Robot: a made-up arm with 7 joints.
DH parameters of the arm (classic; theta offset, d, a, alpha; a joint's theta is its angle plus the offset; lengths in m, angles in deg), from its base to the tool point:
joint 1: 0 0.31 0 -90
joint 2: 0 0 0 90
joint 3: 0 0.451 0.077 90
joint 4: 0 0 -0.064 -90
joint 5: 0 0.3 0 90
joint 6: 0 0 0.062 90
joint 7: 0 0 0 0
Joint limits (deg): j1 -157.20..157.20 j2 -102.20..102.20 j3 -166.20..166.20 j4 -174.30..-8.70 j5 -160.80..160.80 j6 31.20..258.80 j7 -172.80..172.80
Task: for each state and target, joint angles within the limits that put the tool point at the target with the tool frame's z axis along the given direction. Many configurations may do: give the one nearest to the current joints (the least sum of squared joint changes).
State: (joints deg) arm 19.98 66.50 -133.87 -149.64 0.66 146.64 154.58
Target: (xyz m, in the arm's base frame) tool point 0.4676 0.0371 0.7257 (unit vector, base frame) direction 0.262 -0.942 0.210
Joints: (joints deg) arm 52.17 61.53 -121.09 -107.89 4.59 173.50 154.58
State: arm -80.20 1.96 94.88 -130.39 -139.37 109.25 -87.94
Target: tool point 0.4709 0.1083 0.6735 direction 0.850 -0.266 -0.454
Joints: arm -51.22 35.73 91.97 -104.61 -101.47 115.79 -87.94
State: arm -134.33 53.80 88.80 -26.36 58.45 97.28 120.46
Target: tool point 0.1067 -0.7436 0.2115 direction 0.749 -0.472 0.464
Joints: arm -107.08 86.31 73.49 -62.37 82.37 137.24 120.46
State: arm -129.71 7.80 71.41 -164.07 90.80 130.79 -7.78
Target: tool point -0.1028 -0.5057 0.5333 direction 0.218 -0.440 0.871
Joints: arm -156.93 40.37 80.03 -113.82 138.37 95.07 -7.78
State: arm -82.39 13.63 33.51 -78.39 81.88 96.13 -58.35
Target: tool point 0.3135 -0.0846 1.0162 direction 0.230 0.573 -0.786
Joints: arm -68.49 -0.79 48.46 -52.03 45.12 61.97 -58.35
